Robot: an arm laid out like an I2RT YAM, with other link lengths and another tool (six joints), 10 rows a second.
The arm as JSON. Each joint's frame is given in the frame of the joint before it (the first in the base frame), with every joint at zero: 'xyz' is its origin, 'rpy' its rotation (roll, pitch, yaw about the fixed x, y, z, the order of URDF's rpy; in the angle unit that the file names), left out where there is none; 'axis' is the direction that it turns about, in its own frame. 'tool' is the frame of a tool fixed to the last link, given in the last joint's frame.
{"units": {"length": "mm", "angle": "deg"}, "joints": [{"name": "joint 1", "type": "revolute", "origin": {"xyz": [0.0, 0.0, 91.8]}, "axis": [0.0, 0.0, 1.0]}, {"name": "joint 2", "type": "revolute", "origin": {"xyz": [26.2, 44.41, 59.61]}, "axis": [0.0, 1.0, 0.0]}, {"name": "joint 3", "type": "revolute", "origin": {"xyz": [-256.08, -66.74, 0.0]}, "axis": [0.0, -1.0, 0.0]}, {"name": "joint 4", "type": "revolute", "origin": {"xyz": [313.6, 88.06, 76.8]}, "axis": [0.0, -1.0, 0.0]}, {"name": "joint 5", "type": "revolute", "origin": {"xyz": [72.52, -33.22, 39.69]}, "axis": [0.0, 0.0, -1.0]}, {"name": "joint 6", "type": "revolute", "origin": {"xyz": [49.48, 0.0, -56.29]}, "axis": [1.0, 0.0, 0.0]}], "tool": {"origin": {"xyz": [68.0, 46.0, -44.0], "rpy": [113.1, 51.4, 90.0]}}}
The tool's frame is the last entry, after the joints.
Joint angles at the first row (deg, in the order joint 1, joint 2, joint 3, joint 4, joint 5, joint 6):
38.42, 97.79, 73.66, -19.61, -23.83, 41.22
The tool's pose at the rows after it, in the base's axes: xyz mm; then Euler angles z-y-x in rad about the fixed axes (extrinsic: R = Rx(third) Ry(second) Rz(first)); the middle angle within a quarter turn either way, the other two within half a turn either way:
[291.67 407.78 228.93 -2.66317 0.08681 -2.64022]
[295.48 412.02 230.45 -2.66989 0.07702 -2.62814]
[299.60 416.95 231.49 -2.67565 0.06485 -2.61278]
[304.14 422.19 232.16 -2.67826 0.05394 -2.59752]
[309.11 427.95 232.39 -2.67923 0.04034 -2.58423]
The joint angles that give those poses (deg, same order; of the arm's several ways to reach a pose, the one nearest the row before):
38.28, 98.92, 75.04, -19.38, -24.76, 41.22
38.23, 100.33, 76.61, -19.35, -25.71, 41.30
38.21, 101.91, 78.23, -19.08, -26.84, 41.57
38.21, 103.54, 79.85, -18.69, -27.82, 42.03
38.23, 105.42, 81.78, -18.53, -28.81, 42.53

